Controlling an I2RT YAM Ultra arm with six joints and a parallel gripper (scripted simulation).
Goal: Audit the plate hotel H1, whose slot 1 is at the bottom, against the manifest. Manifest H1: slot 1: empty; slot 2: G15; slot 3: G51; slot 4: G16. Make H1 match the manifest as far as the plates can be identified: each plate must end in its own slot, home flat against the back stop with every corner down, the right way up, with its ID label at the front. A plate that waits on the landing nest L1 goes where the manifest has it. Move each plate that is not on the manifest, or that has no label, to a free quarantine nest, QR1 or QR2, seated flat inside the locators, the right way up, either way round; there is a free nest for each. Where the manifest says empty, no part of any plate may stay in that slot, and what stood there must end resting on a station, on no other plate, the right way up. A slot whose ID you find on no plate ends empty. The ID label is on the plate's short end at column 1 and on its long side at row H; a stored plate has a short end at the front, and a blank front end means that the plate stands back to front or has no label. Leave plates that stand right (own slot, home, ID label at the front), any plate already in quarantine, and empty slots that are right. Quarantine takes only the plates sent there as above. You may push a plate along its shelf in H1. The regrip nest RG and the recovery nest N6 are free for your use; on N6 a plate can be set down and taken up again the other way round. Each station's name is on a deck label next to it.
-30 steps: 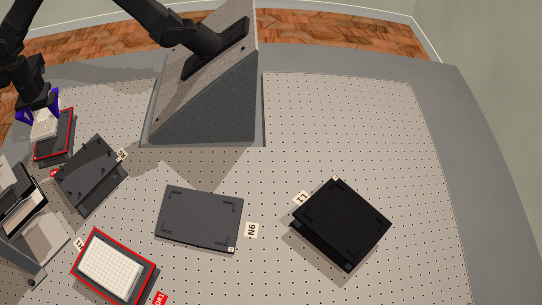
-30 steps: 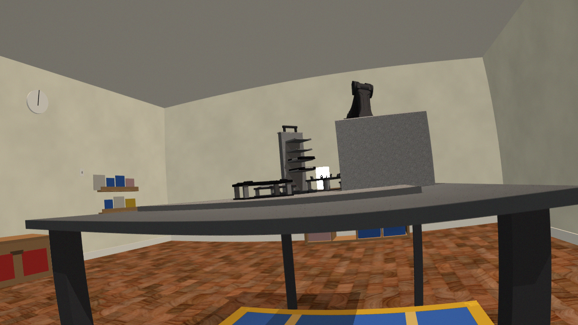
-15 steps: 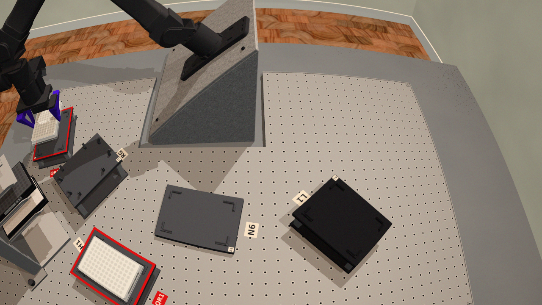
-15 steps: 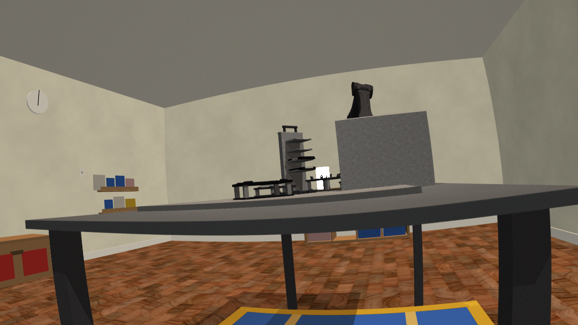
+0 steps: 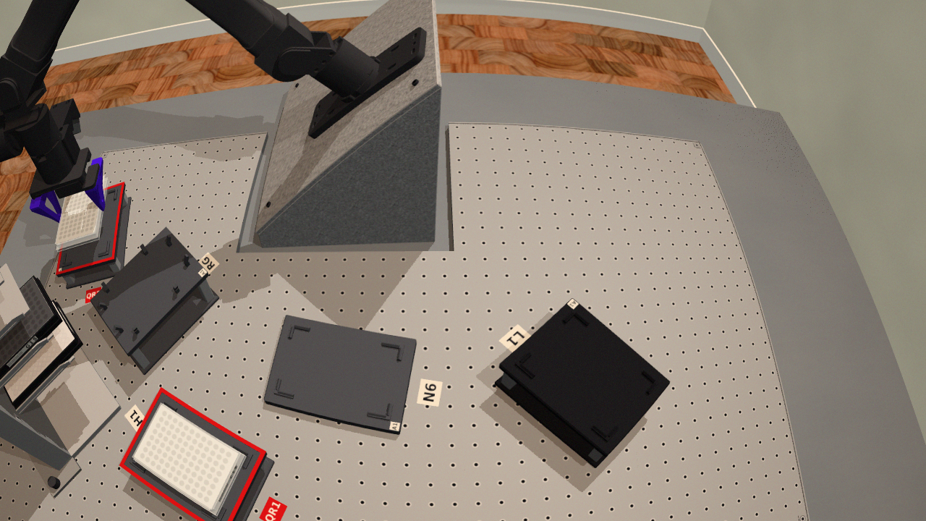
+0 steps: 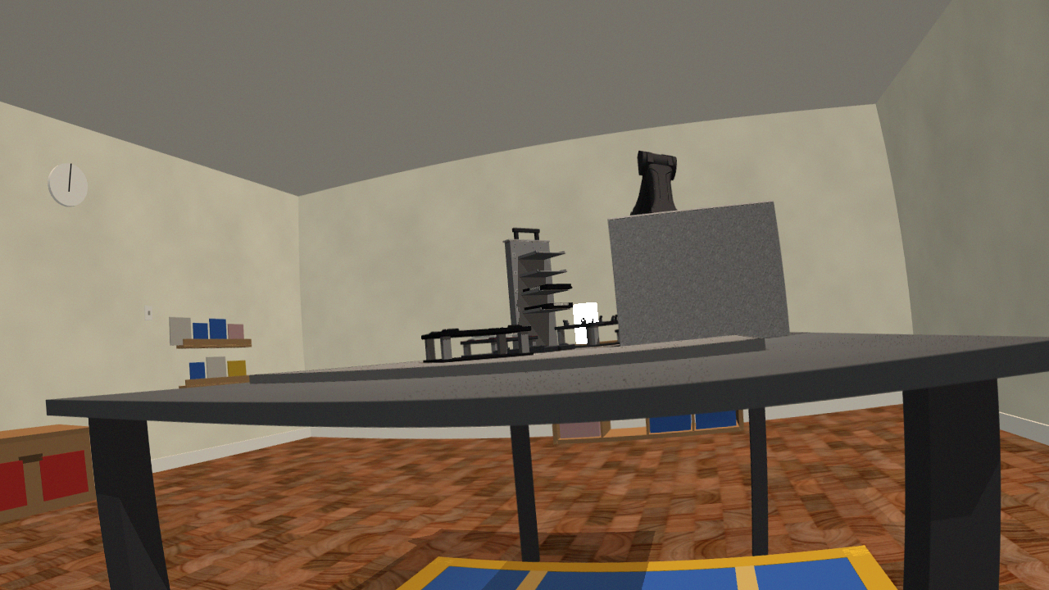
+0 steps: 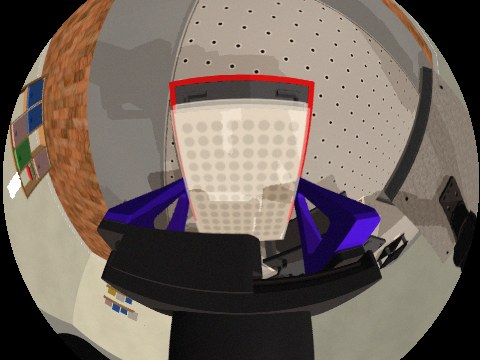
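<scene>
The quarantine nest QR2 lies 40 mm below my hand. Also, from my hand: plate hotel H1: 330 mm ahead, 80 mm above, 10 mm to the left; then regrip nest RG: 170 mm to the left, 120 mm ahead, 20 mm below; then quarantine nest QR1: 340 mm ahead, 280 mm to the left, 40 mm below.
</scene>
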